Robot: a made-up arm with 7 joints. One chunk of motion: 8 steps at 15 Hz.
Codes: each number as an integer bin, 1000 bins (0 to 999) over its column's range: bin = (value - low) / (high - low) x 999, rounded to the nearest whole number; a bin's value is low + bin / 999 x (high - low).
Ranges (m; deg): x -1.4..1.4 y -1.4..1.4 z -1.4..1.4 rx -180..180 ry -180..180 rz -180..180
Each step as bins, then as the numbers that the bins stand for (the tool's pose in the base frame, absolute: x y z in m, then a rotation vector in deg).
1 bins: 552 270 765 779 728 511
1 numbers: 0.1471 -0.6432 0.7441 100.72 82.34 4.14
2 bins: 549 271 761 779 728 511
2 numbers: 0.1387 -0.6404 0.7329 100.72 82.34 4.14
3 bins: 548 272 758 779 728 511
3 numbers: 0.1359 -0.6376 0.7245 100.72 82.34 4.14
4 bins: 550 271 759 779 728 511
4 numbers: 0.1415 -0.6404 0.7273 100.72 82.34 4.14
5 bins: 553 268 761 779 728 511
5 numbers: 0.1499 -0.6488 0.7329 100.72 82.34 4.14
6 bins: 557 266 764 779 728 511
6 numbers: 0.1612 -0.6545 0.7413 100.72 82.34 4.14
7 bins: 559 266 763 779 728 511
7 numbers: 0.1668 -0.6545 0.7385 100.72 82.34 4.14
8 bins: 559 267 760 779 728 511
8 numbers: 0.1668 -0.6517 0.7301 100.72 82.34 4.14
